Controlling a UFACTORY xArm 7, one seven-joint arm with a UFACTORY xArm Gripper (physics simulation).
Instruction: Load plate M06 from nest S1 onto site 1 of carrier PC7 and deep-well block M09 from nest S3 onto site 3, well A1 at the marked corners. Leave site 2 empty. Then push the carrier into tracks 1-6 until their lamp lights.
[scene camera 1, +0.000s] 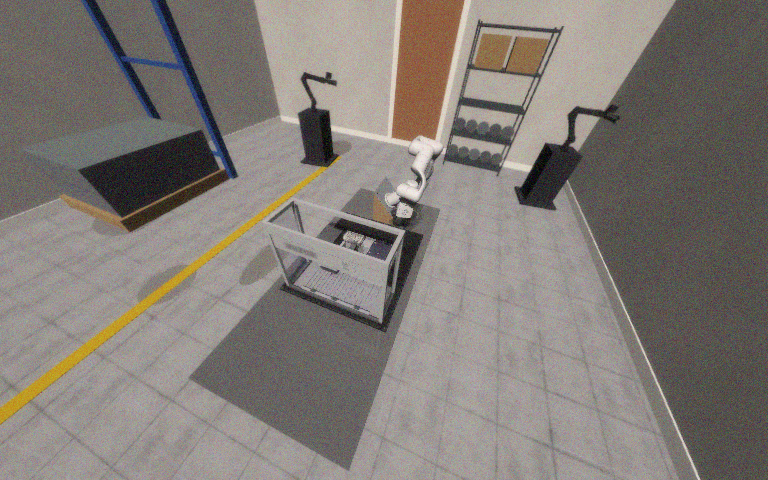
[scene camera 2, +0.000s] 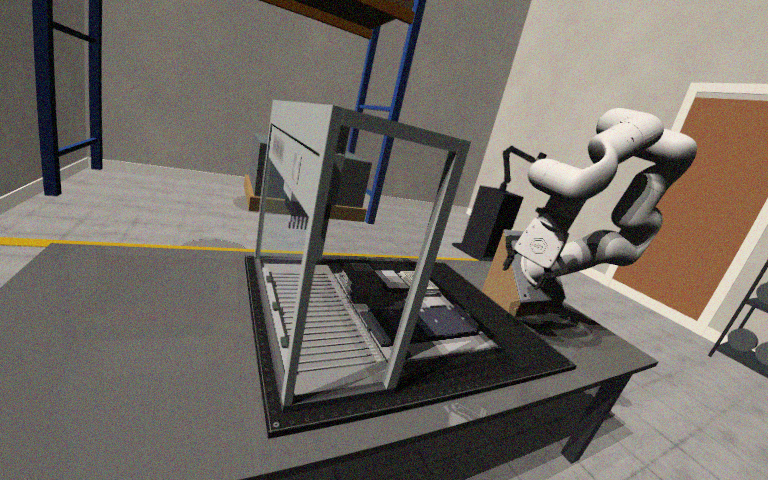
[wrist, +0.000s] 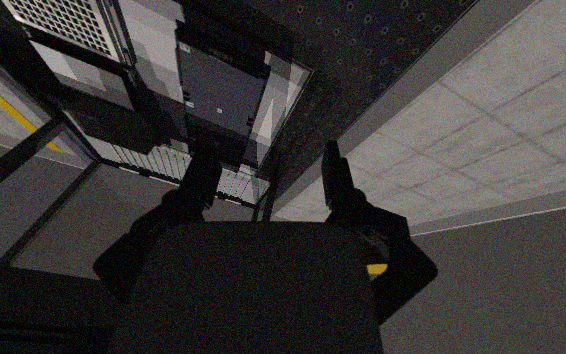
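Note:
My gripper (wrist: 269, 154) is open and empty, its two black fingers wide apart. It hangs above the table near the arm's base, behind the frame and beyond the dark blue flat piece. A pale plate with a grid of wells (wrist: 65, 24) lies at the upper left in the wrist view. A dark blue flat piece (scene camera 1: 381, 249) (scene camera 2: 447, 320) (wrist: 220, 92) with small white marks lies beside it. The ribbed track deck (scene camera 1: 339, 284) (scene camera 2: 322, 322) lies under the frame. Labels for M06, M09, PC7 and the nests are unreadable, and I cannot tell the carrier apart. No lit lamp is discernible.
A grey open frame (scene camera 1: 334, 255) (scene camera 2: 323, 186) with upright posts stands over the tracks. A dark perforated base board (scene camera 2: 526, 356) (wrist: 345, 50) lies around it. The arm's wedge-shaped mount (scene camera 2: 499, 283) stands behind. Two black pedestals (scene camera 1: 316, 135) (scene camera 1: 548, 174) stand on the floor.

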